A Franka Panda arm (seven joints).
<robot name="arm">
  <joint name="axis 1" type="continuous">
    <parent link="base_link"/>
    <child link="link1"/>
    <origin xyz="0 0 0.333"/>
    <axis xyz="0 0 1"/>
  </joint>
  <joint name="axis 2" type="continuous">
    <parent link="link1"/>
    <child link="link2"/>
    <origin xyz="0 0 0"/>
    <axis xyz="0 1 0"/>
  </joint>
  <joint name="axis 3" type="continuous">
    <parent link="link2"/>
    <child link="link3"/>
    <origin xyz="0 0 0.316"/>
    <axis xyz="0 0 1"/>
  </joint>
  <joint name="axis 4" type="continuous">
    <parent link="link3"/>
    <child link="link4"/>
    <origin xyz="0.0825 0 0"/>
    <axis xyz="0 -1 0"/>
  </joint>
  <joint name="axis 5" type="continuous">
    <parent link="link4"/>
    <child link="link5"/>
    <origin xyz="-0.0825 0 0.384"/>
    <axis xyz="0 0 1"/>
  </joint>
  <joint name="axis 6" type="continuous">
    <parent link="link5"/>
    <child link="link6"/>
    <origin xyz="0 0 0"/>
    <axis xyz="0 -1 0"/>
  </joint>
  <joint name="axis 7" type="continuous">
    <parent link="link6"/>
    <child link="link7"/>
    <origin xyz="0.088 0 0"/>
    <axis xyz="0 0 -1"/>
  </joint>
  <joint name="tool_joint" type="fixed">
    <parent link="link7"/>
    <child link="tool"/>
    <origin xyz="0 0 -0.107" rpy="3.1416 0 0"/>
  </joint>
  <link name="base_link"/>
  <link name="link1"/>
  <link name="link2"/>
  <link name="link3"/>
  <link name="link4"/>
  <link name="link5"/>
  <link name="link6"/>
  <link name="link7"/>
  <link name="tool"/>
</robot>
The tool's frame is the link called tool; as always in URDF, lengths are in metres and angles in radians. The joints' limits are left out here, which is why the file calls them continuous.
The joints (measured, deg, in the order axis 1, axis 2, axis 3, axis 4, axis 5, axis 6, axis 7), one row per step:
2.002 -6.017 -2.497 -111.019 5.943 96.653 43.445
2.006 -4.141 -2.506 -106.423 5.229 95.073 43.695
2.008 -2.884 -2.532 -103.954 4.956 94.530 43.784
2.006 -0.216 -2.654 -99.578 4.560 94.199 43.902
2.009 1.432 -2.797 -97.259 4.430 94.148 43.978
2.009 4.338 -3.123 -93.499 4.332 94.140 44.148
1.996 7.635 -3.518 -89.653 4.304 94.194 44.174
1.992 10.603 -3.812 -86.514 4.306 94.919 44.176
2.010 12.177 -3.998 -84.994 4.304 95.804 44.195
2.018 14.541 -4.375 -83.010 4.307 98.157 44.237
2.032 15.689 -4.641 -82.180 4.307 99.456 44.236
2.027 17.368 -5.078 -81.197 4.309 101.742 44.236
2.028 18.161 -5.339 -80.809 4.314 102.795 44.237
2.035 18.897 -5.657 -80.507 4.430 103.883 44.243
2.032 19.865 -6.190 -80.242 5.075 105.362 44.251
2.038 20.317 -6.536 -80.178 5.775 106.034 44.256
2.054 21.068 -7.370 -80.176 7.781 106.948 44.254
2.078 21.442 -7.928 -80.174 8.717 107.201 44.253
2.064 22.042 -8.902 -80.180 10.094 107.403 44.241
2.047 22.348 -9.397 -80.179 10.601 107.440 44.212
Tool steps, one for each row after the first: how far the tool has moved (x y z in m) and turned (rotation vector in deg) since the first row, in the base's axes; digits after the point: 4 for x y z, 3 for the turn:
0.0133 -0.0010 0.0182 -0.781 -1.119 0.055
0.0216 -0.0015 0.0260 -1.109 -1.780 0.039
0.0388 -0.0031 0.0360 -1.640 -3.144 -0.115
0.0488 -0.0045 0.0390 -1.867 -3.755 -0.307
0.0659 -0.0074 0.0410 -2.169 -4.582 -0.781
0.0843 -0.0110 0.0391 -2.456 -5.178 -1.190
0.1014 -0.0135 0.0348 -2.725 -6.070 -1.508
0.1110 -0.0150 0.0318 -2.905 -6.896 -1.735
0.1267 -0.0185 0.0259 -3.251 -8.856 -2.267
0.1343 -0.0210 0.0221 -3.464 -9.831 -2.574
0.1455 -0.0254 0.0151 -3.829 -11.411 -3.106
0.1506 -0.0280 0.0111 -4.028 -12.055 -3.396
0.1552 -0.0310 0.0070 -4.149 -12.706 -3.767
0.1611 -0.0356 0.0006 -3.905 -13.490 -4.510
0.1637 -0.0381 -0.0028 -3.461 -13.790 -5.059
0.1674 -0.0437 -0.0096 -2.049 -14.023 -6.452
0.1687 -0.0478 -0.0132 -1.471 -13.949 -7.230
0.1702 -0.0559 -0.0194 -0.709 -13.635 -8.541
0.1708 -0.0604 -0.0226 -0.507 -13.415 -9.127

